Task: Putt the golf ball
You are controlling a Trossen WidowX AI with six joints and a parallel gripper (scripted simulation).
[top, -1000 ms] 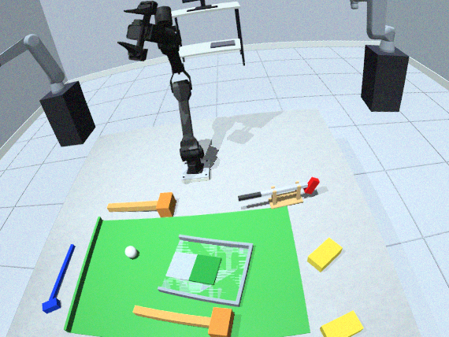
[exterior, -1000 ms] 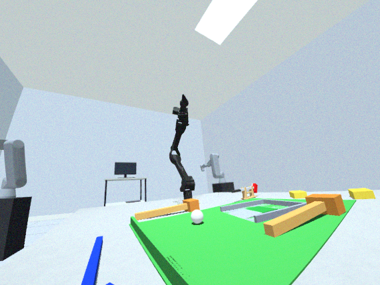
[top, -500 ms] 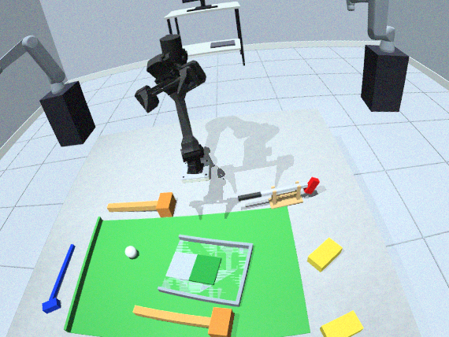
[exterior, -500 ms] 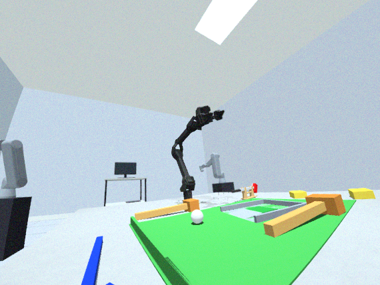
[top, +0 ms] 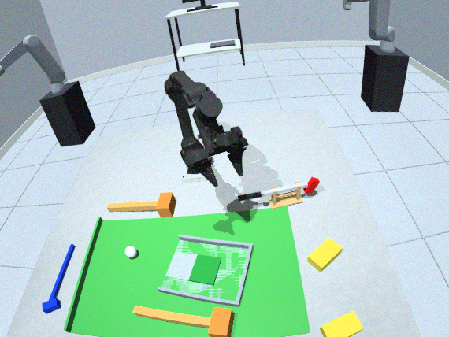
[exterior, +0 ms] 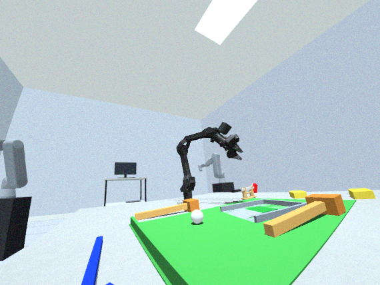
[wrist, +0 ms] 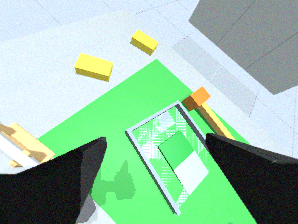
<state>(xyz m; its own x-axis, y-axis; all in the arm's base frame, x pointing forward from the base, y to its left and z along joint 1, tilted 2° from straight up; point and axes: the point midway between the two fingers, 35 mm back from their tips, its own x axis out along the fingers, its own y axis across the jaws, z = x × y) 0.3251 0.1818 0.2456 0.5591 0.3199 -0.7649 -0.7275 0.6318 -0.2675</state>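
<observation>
The red putter is 190 mm below my gripper tip, 150 mm to the left of it and 150 mm behind it. The rest, counted from my gripper tip: blue putter: 620 mm to the right, 240 mm below, 230 mm ahead; then white golf ball: 360 mm to the right, 230 mm below, 90 mm ahead; then wooden rack: 220 mm below, 170 mm to the left, 150 mm behind.
</observation>
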